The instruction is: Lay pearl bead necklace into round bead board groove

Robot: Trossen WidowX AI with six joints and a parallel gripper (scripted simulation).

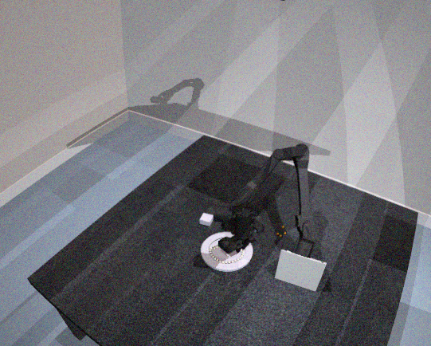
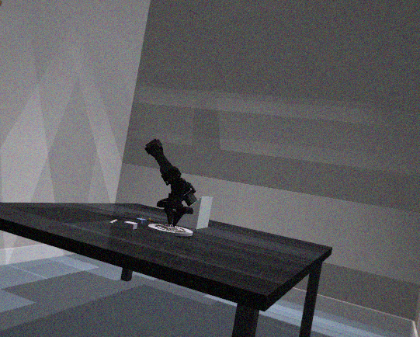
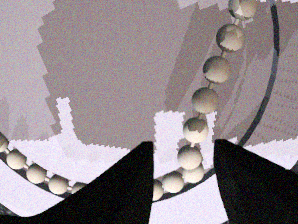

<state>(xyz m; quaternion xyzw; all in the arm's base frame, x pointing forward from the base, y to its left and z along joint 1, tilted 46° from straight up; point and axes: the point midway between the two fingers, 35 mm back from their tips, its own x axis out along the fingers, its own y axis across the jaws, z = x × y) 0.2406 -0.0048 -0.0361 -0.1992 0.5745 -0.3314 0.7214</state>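
Now: the round white bead board 50 mm ahead of my gripper tip, 20 mm to the left of it and 10 mm below it. Round my gripper tip: small white block (210 mm ahead, 70 mm to the right); then small blue cube (20 mm ahead, 150 mm to the right, 10 mm below); then thin white stick (160 mm ahead, 200 mm to the right, 10 mm below).
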